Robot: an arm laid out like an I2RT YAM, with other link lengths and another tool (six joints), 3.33 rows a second.
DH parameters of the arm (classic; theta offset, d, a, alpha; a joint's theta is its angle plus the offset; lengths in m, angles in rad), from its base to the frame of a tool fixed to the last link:
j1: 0 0.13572 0.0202 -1.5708
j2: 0 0 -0.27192 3.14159
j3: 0.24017 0 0.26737 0
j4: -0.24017 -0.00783 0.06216 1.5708
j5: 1.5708 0.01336 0 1.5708
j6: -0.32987 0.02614 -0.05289 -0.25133
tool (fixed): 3.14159 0.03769 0 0
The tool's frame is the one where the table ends.
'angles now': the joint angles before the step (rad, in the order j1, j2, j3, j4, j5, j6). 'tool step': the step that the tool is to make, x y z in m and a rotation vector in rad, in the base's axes. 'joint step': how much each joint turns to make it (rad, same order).
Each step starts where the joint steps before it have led.
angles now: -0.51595, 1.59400, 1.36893, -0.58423, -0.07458, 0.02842
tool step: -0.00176, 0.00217, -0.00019, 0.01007, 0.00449, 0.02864
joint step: 0.00002, -0.00001, -0.00002, -0.01028, -0.02440, -0.01639
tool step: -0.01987, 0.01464, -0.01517, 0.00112, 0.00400, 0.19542
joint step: -0.00002, -0.04347, -0.09648, 0.02477, -0.13086, -0.14726
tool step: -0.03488, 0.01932, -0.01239, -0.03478, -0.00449, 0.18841
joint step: 0.00113, -0.10606, -0.13622, 0.00497, -0.10111, -0.16672
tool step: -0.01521, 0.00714, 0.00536, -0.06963, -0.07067, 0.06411
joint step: 0.00078, -0.08811, -0.05683, 0.04159, -0.02325, -0.06827
